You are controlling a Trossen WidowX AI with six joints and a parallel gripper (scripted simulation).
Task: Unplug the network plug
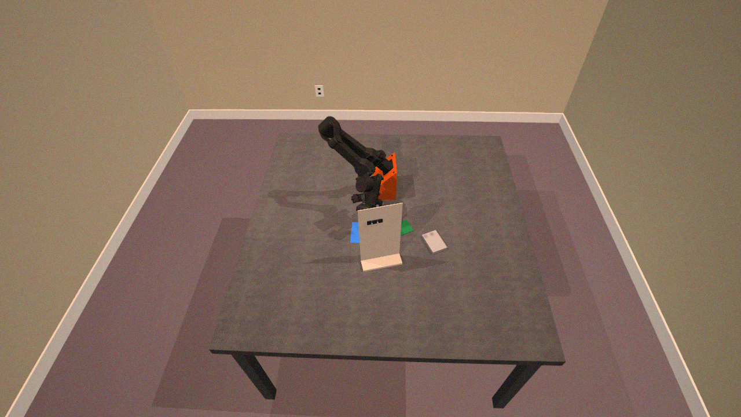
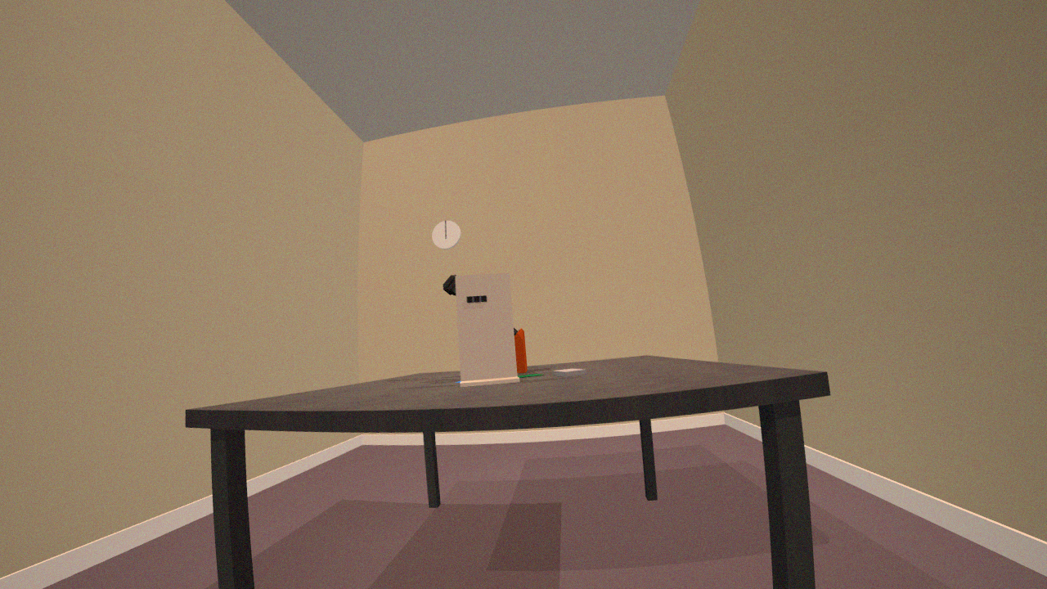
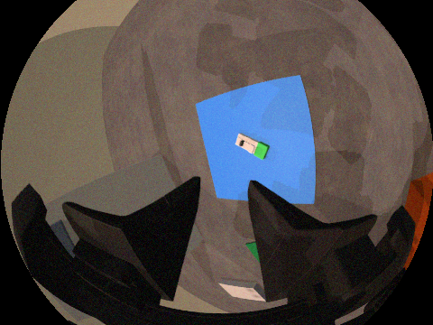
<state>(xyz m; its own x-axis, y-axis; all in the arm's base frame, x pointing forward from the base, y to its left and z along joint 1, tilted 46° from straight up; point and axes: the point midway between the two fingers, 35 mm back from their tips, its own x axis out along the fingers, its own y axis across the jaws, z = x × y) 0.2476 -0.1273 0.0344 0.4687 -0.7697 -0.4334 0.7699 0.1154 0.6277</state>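
Now: gripper tip 2 cm to the left of the green plug and 6 cm above it. Also, from my gripper tip: beige panel 16 cm ahead, 4 cm to the left, 9 cm above; blue square 1 cm to the right, 6 cm below.
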